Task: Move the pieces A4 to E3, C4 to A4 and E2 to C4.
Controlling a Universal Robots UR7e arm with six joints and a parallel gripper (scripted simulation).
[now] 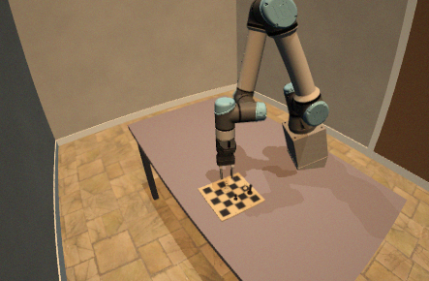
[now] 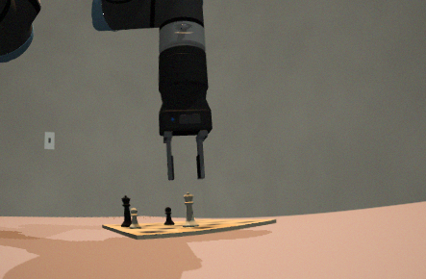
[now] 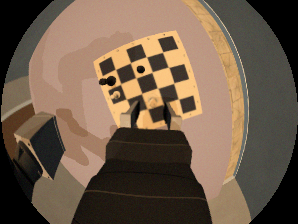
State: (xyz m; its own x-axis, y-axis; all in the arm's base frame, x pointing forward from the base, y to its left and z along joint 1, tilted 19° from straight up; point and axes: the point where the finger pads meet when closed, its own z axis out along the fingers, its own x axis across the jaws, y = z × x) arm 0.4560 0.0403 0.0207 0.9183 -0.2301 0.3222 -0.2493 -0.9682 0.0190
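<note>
Right now the tall white piece is 70 mm below my hand. Round my hand: chessboard 40 mm to the left, 90 mm below; then white pawn 80 mm behind, 30 mm to the left, 80 mm below; then black pawn 10 mm behind, 70 mm to the left, 80 mm below.
</note>
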